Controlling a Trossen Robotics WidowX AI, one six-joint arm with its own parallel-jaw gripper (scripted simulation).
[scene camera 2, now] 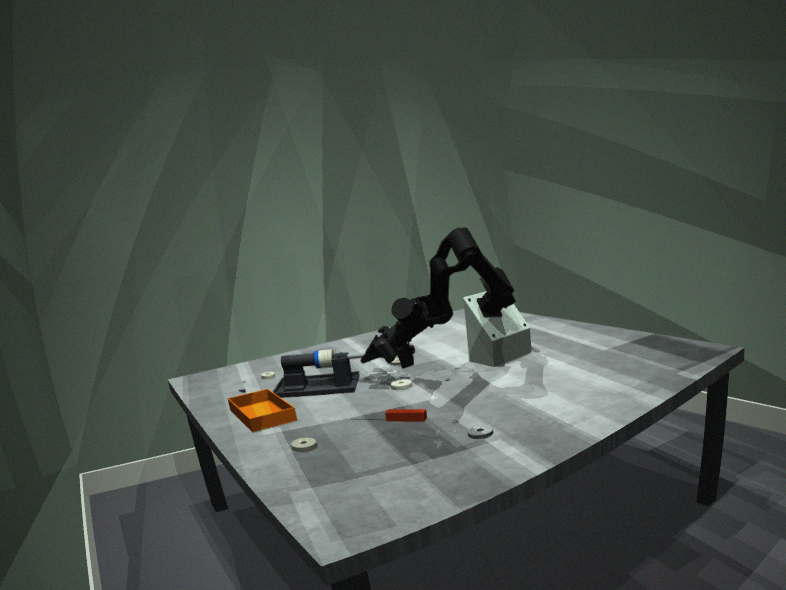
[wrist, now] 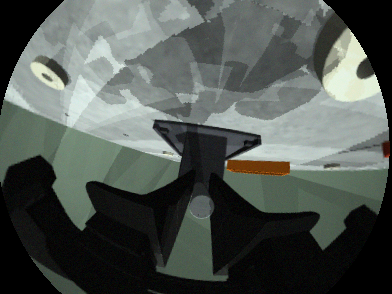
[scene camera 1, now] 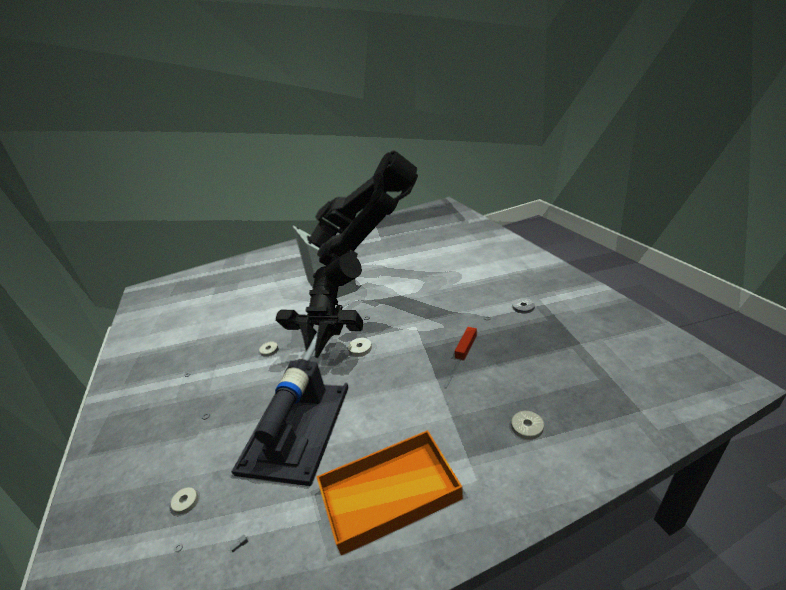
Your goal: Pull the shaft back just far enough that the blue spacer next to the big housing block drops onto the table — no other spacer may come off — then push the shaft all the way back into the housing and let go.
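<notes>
I see my gripper point(scene camera 1: 312, 357), and I see the gripper again in scene camera 2 point(scene camera 2: 361, 361) and in the wrist view point(wrist: 202, 175). There is a dark housing block point(scene camera 1: 288, 443); scene camera 2 shows the block point(scene camera 2: 295, 383), and the wrist view shows the block point(wrist: 205, 149). An orange tray point(scene camera 1: 376, 495) is in view too, and I find the tray in scene camera 2 point(scene camera 2: 259, 410) as well as in the wrist view point(wrist: 250, 166).
</notes>
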